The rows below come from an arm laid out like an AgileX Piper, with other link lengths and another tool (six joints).
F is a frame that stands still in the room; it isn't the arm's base.
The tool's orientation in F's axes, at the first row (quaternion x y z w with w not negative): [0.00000, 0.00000, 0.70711, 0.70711]
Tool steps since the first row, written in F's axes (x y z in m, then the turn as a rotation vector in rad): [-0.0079, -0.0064, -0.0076, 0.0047, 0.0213, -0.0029]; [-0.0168, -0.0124, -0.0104, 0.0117, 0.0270, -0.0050]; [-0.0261, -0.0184, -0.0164, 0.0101, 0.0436, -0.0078]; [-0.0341, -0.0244, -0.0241, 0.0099, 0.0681, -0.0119]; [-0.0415, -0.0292, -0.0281, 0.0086, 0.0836, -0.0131]
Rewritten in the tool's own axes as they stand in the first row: [-0.0064, 0.0079, -0.0076, 0.0213, -0.0047, -0.0029]; [-0.0124, 0.0168, -0.0104, 0.0270, -0.0117, -0.0050]; [-0.0184, 0.0261, -0.0164, 0.0436, -0.0101, -0.0078]; [-0.0244, 0.0341, -0.0241, 0.0681, -0.0099, -0.0119]; [-0.0292, 0.0415, -0.0281, 0.0836, -0.0086, -0.0131]
